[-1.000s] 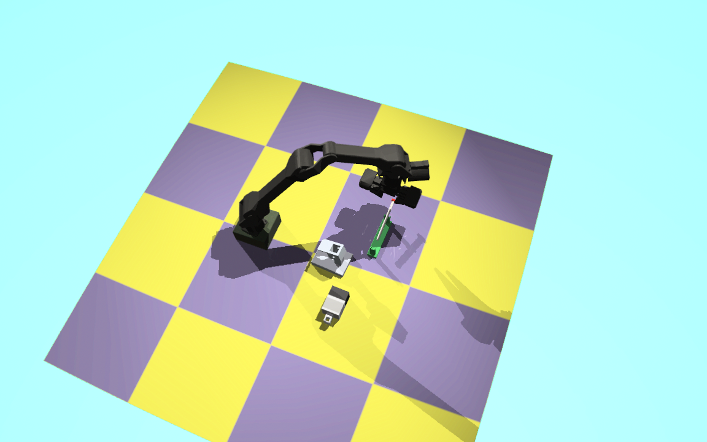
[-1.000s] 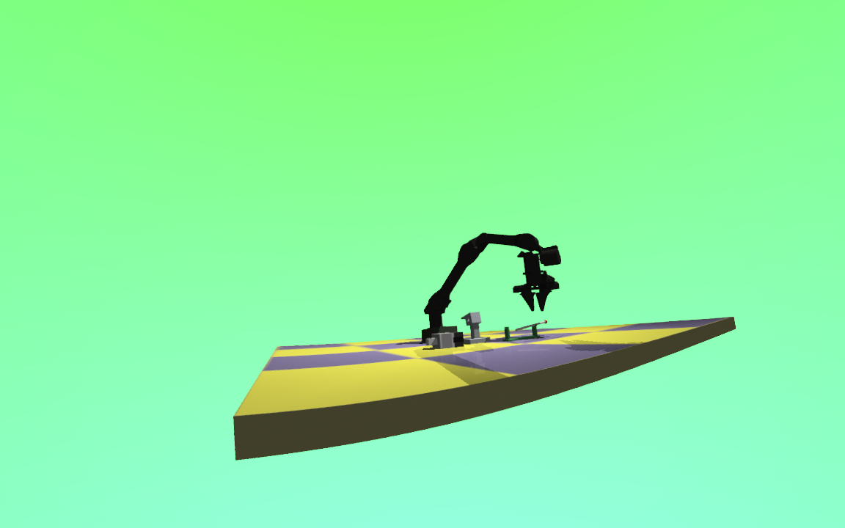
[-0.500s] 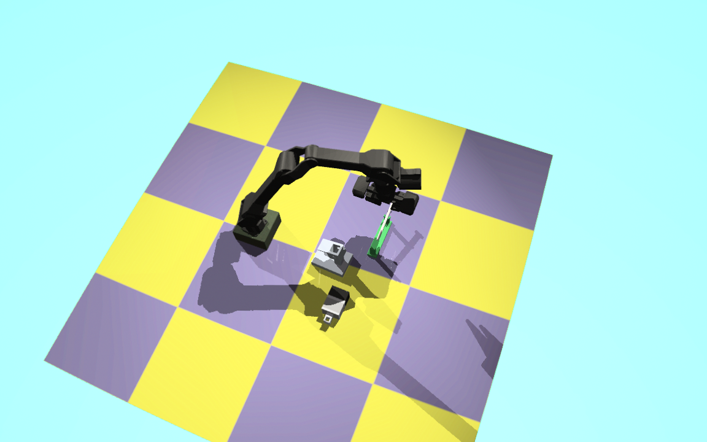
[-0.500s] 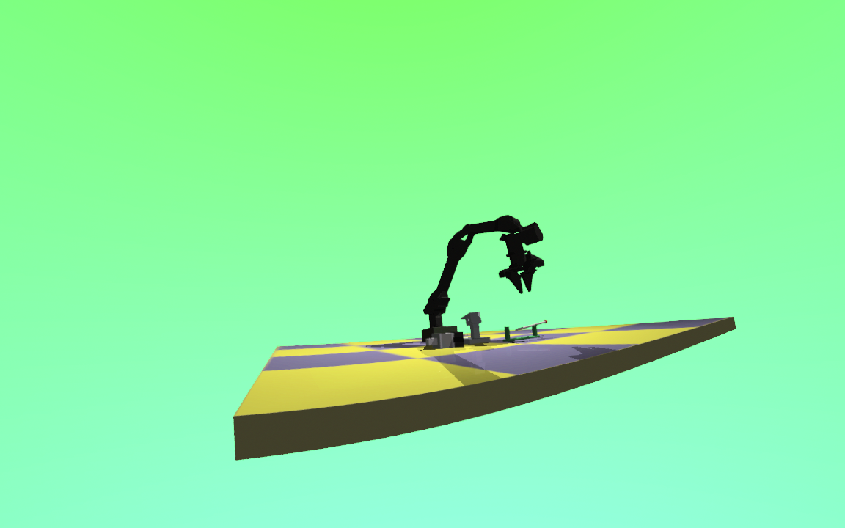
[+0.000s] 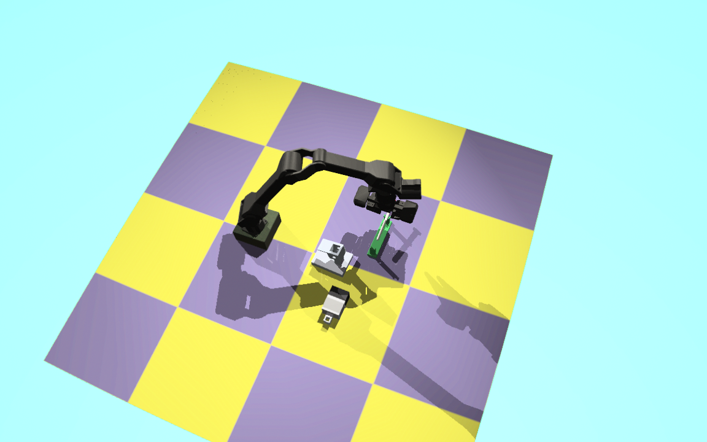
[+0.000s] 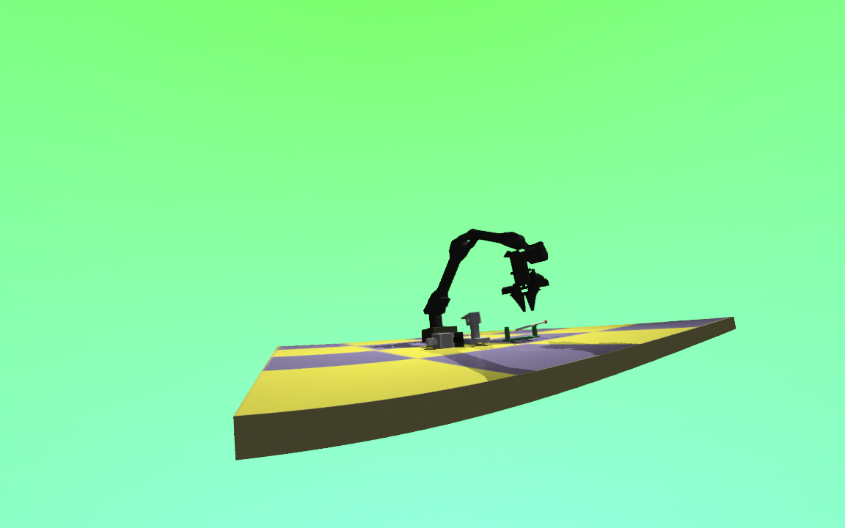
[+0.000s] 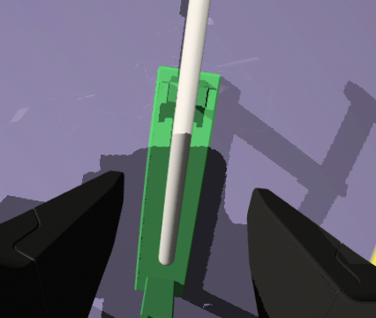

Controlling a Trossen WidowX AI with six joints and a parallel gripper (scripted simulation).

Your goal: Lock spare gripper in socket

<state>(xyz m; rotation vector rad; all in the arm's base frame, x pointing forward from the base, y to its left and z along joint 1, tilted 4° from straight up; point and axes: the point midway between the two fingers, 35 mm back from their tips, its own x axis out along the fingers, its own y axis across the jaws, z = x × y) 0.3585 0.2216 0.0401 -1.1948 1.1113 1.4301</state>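
Now: gripper tip 40 mm to the left of the green cradle and 70 mm above it. The rest, counted from my gripper tip: spare gripper: 320 mm to the right, 70 mm below; then socket: 80 mm behind, 180 mm to the right, 40 mm below.
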